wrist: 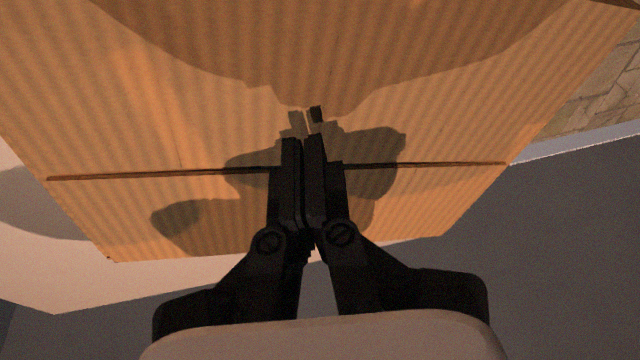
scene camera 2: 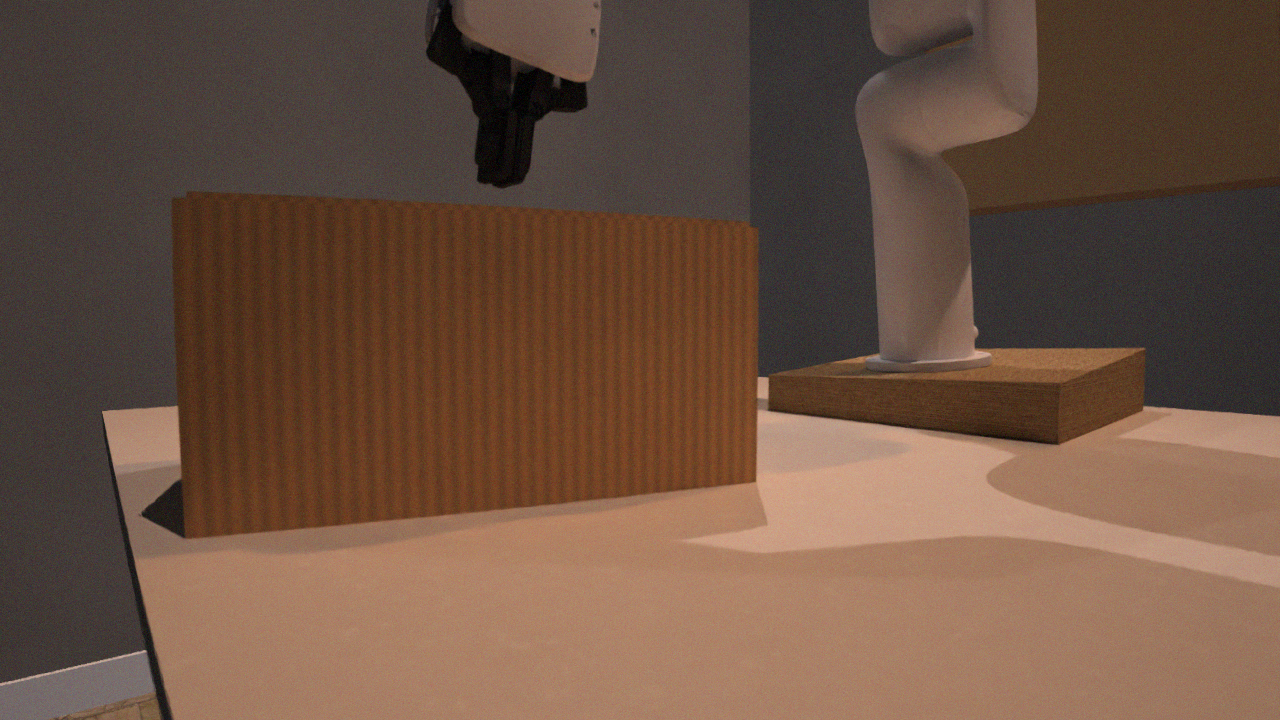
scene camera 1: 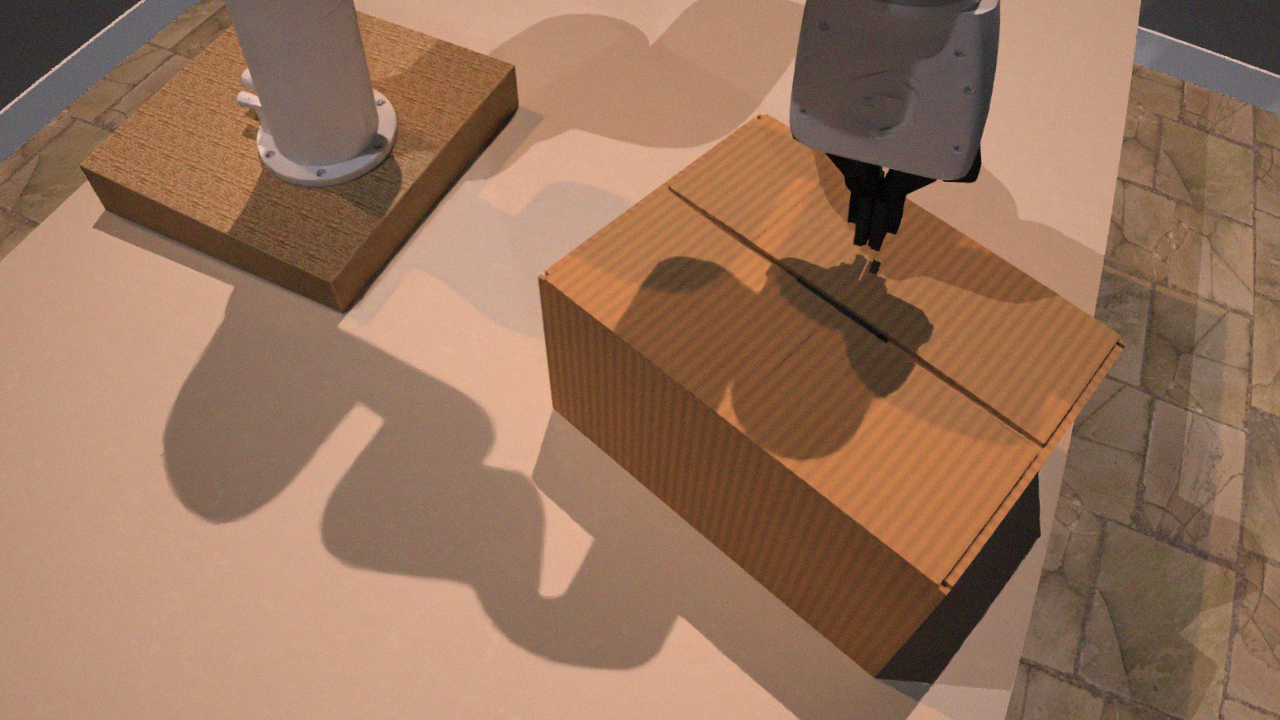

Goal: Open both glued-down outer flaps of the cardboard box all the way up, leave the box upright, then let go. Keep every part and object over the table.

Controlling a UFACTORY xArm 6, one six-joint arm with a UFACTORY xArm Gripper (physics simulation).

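Seen in the pictures: gripper, between the fingertips: [wrist: 308,156] [scene camera 2: 500,182] [scene camera 1: 872,233]; arm's base, origin of its link: [scene camera 2: 927,365] [scene camera 1: 328,135].
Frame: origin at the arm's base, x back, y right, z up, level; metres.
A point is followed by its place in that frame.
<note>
The cardboard box [scene camera 1: 716,483] @[x -0.437, y 0.207, z 0.032 m] [scene camera 2: 465,367] @[x -0.533, y 0.008, z 0.024 m] stands upright on the table. Its near outer flap [scene camera 1: 895,465] @[x -0.530, y 0.198, z 0.105 m] [wrist: 135,210] @[x -0.361, y 0.098, z 0.105 m] and far outer flap [scene camera 1: 1002,349] @[x -0.575, y 0.095, z 0.105 m] [wrist: 150,100] @[x -0.420, y 0.029, z 0.105 m], as scene camera 1 sees them, both lie flat and closed, with a narrow slit between them. My gripper [scene camera 1: 868,245] @[x -0.478, y 0.062, z 0.131 m] [scene camera 2: 501,183] @[x -0.478, y 0.062, z 0.131 m] [wrist: 308,156] @[x -0.478, y 0.062, z 0.131 m] is shut and empty, pointing down. Its tips hang a little above the box top, over the far flap close to the slit, at about the middle of the slit's length. The box's inside is hidden.
The pale table [scene camera 1: 89,537] @[x -0.027, y 0.389, z -0.051 m] [scene camera 2: 671,626] @[x -0.553, y -0.152, z -0.051 m] has an edge close to the right end of the box in scene camera 1, with stone floor [scene camera 1: 1163,501] beyond. The arm's base stands on a wooden block [scene camera 1: 429,98] @[x -0.059, y -0.080, z -0.001 m] [scene camera 2: 895,396] @[x -0.102, y -0.013, z -0.023 m] to the box's left there.
</note>
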